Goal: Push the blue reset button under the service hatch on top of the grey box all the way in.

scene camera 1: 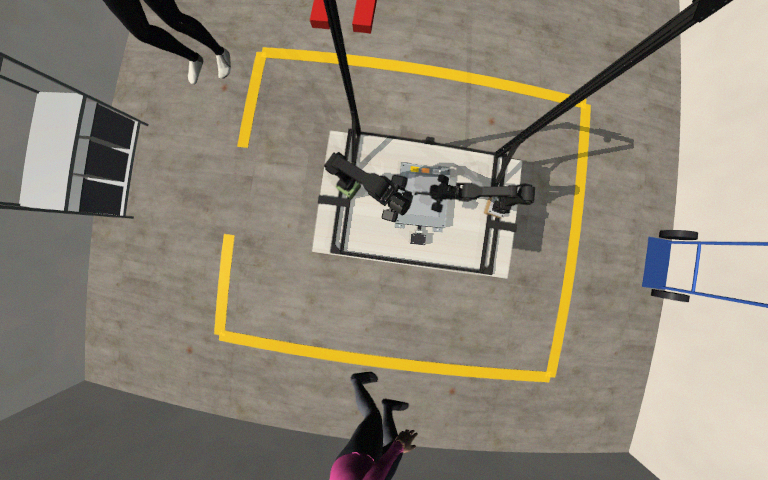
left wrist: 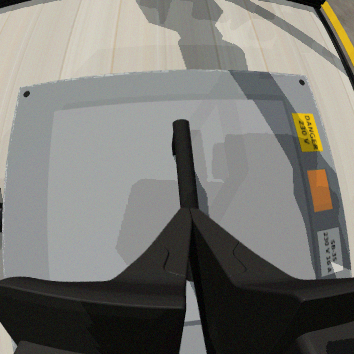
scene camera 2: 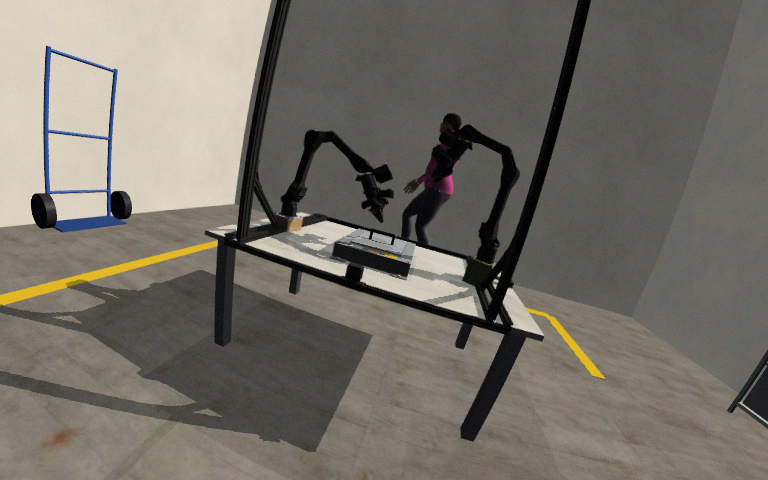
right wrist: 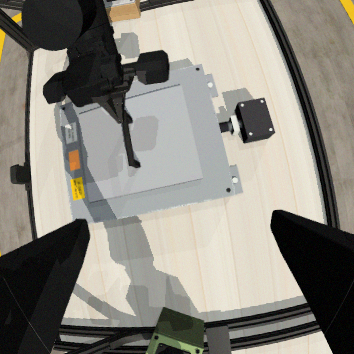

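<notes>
The grey box lies on the table. Its service hatch lies flat and closed on top, with a black bar handle standing up from it. The blue reset button does not show in any view. My left gripper is shut and empty, fingers pointing down above the hatch; in the left wrist view its tips overlap the handle's near end. My right gripper is open and empty, high up beside the box.
A black block sits beside the box, by a short shaft. Yellow, orange and grey labels line one edge. A green block and a wooden block are near the arm bases. Black frame posts surround the table.
</notes>
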